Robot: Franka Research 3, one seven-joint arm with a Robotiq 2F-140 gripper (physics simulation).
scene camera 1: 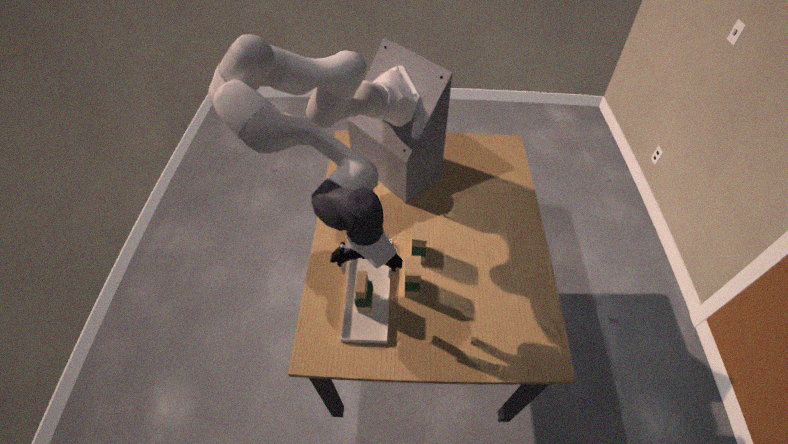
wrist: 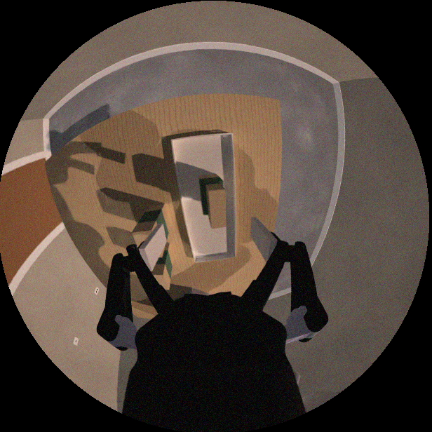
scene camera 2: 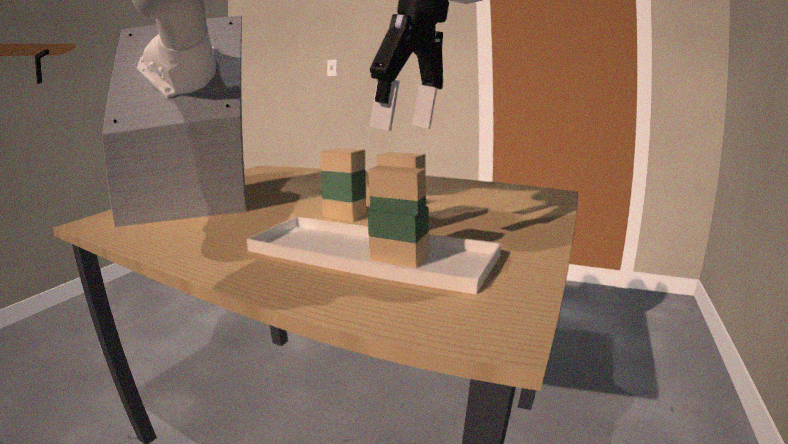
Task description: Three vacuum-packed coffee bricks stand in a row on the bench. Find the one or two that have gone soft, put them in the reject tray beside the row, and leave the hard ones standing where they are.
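Note:
One coffee brick [scene camera 1: 362, 285] [scene camera 2: 398, 223] [wrist: 216, 205], tan with a green band, stands upright in the white reject tray [scene camera 1: 366, 329] [scene camera 2: 308, 257] [wrist: 195, 150]. Two more bricks stand on the bench beside the tray: one [scene camera 1: 419, 248] [scene camera 2: 342, 184] [wrist: 167, 262] nearer the arm's base, the other [scene camera 1: 412, 282] [scene camera 2: 401, 160] [wrist: 149, 218] farther from it, mostly hidden behind the tray's brick in scene camera 2. My gripper [scene camera 1: 367, 260] [scene camera 2: 402, 127] [wrist: 207, 229] is wide open and empty, high above the bricks' tops. In the wrist view, its left finger partly covers the row.
The arm's grey pedestal [scene camera 1: 380, 159] [scene camera 2: 176, 170] stands at the back of the wooden bench [scene camera 1: 485, 364] [scene camera 2: 330, 314] [wrist: 255, 115]. The tray lies near one side edge of the bench, with low walls around it. Long shadows of the arm and bricks fall across the bench.

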